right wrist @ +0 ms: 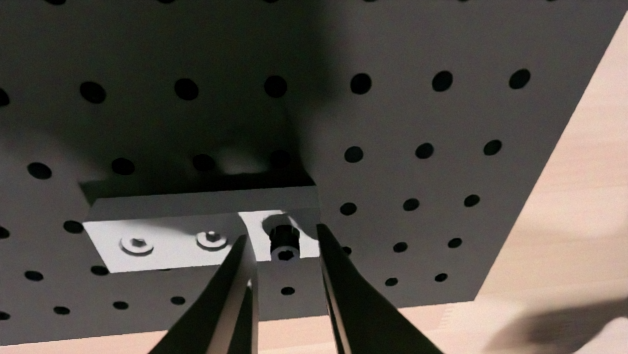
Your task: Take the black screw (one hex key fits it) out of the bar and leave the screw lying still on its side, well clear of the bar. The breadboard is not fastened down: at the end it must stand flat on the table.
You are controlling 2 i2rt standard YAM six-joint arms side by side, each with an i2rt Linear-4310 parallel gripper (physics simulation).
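Frame: origin at the left arm's base, x right, y ahead, z up, level; millimetres.
Seen in the pictures: right gripper, between the fingertips: (285, 241).
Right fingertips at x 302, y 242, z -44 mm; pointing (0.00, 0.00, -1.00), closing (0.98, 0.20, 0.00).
A point is followed by its place in that frame.
The black screw (284, 242) {x 302, y 247, z -38 mm} stands upright in the right end of the light bar (165, 260) {x 261, y 230, z -46 mm}, its head with the hex socket raised above the bar's top face. The bar lies on the dark breadboard (400, 120) {x 337, y 284, z -57 mm}. My right gripper (285, 241) {x 302, y 242, z -44 mm} is open, with one fingertip on each side of the screw's head and a gap to it on both sides. How far the screw's shank reaches into the bar is hidden. My left gripper does not show in the right wrist view.
Two silver screws (137, 244) {x 252, y 235, z -49 mm} (212, 240) {x 277, y 237, z -49 mm} sit low in the bar, left of the black one. The wooden table (575, 225) {x 473, y 212, z -83 mm} shows past the breadboard's right and lower edges. A dark shadow lies on the table at the lower right, beside a pale shape (607, 340) in the corner.
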